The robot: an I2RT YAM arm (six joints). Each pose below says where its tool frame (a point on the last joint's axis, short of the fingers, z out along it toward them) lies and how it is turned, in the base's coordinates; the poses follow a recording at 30 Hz.
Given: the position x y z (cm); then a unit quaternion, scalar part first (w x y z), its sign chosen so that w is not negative.
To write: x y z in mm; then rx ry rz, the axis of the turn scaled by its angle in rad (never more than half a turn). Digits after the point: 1 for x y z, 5 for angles.
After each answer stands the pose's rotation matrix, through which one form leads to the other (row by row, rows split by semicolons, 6 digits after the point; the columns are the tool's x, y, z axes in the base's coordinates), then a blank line. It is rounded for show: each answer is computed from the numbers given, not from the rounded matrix.
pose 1, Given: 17.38 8.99 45.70 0.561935 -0.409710 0.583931 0.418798
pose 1, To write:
173.8 89.9 457.0 -0.96493 1.37525 0.98634
-0.032734 -0.949159 0.313091; -0.007810 0.313492 0.949559; -0.999434 0.028637 -0.017675

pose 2, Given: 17.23 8.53 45.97 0.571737 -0.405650 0.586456 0.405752
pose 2, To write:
172.3 85.3 459.7 -0.95146 1.37554 0.95170
-0.017130 -0.939758 0.341410; -0.011825 0.341627 0.939761; -0.999783 0.012061 -0.016965

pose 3, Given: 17.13 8.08 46.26 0.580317 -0.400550 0.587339 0.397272
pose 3, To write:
171.3 80.8 462.6 -0.93615 1.37270 0.92849
-0.005584 -0.931604 0.363431; -0.009430 0.363469 0.931558; -0.999940 0.001775 -0.010815

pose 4, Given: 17.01 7.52 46.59 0.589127 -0.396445 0.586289 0.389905
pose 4, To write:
170.1 75.2 465.9 -0.92318 1.36526 0.90795
0.008479 -0.924270 0.381646; -0.005456 0.381611 0.924307; -0.999949 -0.009919 -0.001807

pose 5, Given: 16.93 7.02 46.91 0.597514 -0.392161 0.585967 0.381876
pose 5, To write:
169.3 70.2 469.1 -0.91005 1.35980 0.88618
0.021627 -0.915939 0.400733; -0.003234 0.400761 0.916177; -0.999761 -0.021110 0.005705

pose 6, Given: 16.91 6.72 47.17 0.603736 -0.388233 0.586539 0.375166
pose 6, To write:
169.1 67.2 471.7 -0.89864 1.35766 0.86839
0.030445 -0.908430 0.416926; -0.002425 0.417051 0.908880; -0.999534 -0.028682 0.010494

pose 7, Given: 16.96 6.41 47.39 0.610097 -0.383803 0.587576 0.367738
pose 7, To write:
169.6 64.1 473.9 -0.88608 1.35652 0.84899
0.039046 -0.899739 0.434679; -0.002315 0.434928 0.900462; -0.999235 -0.036166 0.014899

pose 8, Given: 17.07 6.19 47.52 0.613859 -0.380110 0.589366 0.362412
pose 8, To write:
170.7 61.9 475.2 -0.87621 1.35857 0.83541
0.042612 -0.892986 0.448062; -0.003108 0.448349 0.893853; -0.999087 -0.039481 0.016329

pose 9, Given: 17.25 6.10 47.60 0.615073 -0.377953 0.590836 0.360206
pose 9, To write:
172.5 61.0 476.0 -0.87080 1.36129 0.82992
0.042328 -0.889724 0.454533; -0.003511 0.454806 0.890584; -0.999098 -0.039292 0.016128

